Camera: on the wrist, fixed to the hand. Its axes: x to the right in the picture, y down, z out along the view.
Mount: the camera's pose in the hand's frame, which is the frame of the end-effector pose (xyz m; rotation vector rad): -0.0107 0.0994 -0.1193 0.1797 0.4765 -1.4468
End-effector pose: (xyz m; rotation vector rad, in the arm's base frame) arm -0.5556 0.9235 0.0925 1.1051 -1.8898 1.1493
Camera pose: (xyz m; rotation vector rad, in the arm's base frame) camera -0.6279 1.0613 0.0956 1.6129 -0.3119 0.5712
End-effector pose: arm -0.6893 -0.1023 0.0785 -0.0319 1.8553 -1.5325
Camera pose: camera -0.7041 0.0326 0.0022 0.8628 -1.4423 1.9376
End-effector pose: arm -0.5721 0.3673 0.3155 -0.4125 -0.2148 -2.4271
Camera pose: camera -0.5295 0.2665 0.2049 -0.4345 0.4341 2.3701
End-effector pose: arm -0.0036 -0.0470 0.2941 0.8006 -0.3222 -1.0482
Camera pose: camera 0.1257 0.0392 0.2858 1.4519 0.7190 -2.0923
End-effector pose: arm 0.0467 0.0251 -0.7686 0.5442 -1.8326 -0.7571
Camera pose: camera 0.1597 0.0722 -0.6725 2.0393 -0.8327 -1.1987
